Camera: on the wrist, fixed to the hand. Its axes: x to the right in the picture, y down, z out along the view.
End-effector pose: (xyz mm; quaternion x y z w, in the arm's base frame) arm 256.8 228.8 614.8 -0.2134 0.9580 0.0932 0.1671
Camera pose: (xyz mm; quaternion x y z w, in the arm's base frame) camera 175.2 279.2 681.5 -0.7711 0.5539 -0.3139 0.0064
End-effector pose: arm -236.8 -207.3 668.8 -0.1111 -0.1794 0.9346 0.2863
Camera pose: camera -279.6 -240.3 565.2 -0.0995 0.0801 0.4458 0.8859
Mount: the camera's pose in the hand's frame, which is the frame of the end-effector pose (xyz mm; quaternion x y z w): 26.6 88.0 -72.1 0.2248 0.2253 -0.6736 0.6670
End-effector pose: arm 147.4 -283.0 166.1 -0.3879 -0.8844 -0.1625 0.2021
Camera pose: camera 213.8 -241.7 252.9 0.4191 -0.8423 -0.1331 0.3118
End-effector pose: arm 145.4 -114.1 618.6 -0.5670 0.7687 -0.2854 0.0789
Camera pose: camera 31.4 -96.2 637.0 0.8140 -0.0844 0.5441 0.1853
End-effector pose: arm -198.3 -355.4 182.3 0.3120 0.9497 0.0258 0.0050
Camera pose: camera -169.4 -272.2 259.1 0.4363 -0.8506 0.1294 0.2634
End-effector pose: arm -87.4 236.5 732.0 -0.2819 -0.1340 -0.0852 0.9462
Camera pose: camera -26.5 266.8 637.0 0.1341 -0.0852 -0.7276 0.6673
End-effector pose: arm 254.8 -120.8 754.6 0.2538 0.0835 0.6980 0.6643
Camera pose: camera 143.7 -88.2 739.2 0.1051 0.5333 0.0565 0.8375
